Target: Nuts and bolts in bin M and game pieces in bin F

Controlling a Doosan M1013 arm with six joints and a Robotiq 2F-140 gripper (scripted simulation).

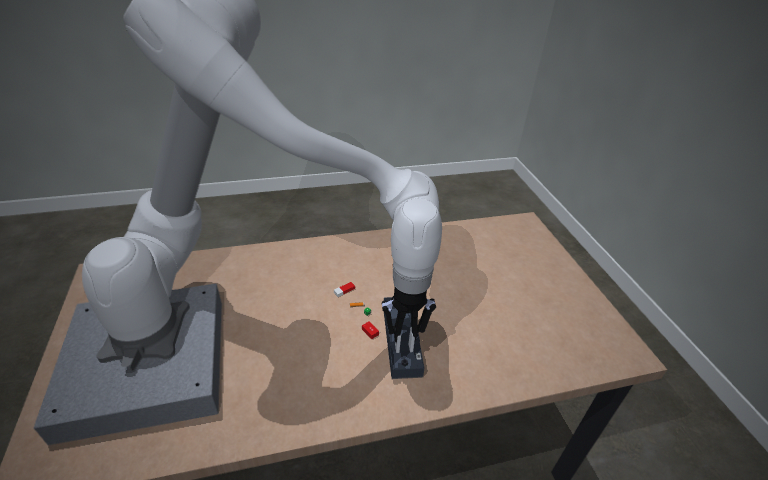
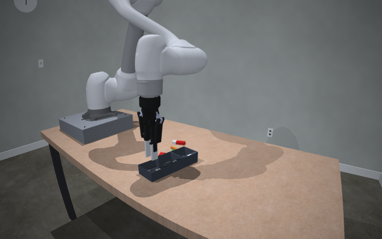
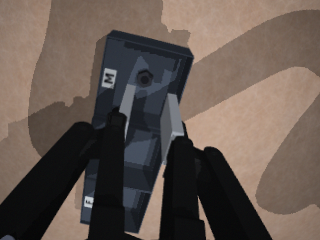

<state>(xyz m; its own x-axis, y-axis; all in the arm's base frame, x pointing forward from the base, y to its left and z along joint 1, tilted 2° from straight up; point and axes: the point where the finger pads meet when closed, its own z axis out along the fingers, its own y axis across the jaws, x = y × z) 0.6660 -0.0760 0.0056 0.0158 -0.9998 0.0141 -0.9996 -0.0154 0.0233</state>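
Now: hand 8 cm past the green die, 19 cm to the right of it and 9 cm above it. Round my hand: black nut: 1 cm ahead, 9 cm below; red block: 8 cm behind, 12 cm to the left, 9 cm below; dark three-compartment bin: 1 cm ahead, 8 cm to the left, 8 cm below.
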